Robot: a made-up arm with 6 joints.
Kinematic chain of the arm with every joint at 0, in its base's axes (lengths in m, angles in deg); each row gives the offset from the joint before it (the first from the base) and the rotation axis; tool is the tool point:
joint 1: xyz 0 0 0.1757 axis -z
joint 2: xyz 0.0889 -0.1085 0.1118 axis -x
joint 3: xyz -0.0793 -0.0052 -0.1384 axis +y
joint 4: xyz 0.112 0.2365 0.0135 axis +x
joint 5: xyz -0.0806 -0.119 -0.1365 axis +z
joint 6: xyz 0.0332 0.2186 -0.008 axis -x
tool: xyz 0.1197 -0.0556 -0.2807
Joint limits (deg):
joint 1: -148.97..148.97
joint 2: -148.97..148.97
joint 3: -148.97..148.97
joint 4: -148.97..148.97
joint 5: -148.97..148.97
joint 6: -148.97..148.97
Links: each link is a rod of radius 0.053 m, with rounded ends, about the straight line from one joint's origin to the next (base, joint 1, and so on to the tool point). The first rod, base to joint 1, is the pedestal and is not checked.
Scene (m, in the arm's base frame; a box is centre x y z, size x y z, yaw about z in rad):
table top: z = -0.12
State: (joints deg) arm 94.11 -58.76 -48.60 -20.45 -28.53 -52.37
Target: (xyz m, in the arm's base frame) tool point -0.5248 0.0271 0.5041
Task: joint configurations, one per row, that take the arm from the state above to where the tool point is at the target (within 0.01 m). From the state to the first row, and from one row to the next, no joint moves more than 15 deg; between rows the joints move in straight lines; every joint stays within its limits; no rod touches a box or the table.
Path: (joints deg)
1: 106.97 -66.89 -60.82 -20.18 -35.94 -57.62
2: 119.83 -75.03 -73.04 -19.91 -43.34 -62.88
3: 132.70 -83.16 -85.25 -19.63 -50.75 -68.13

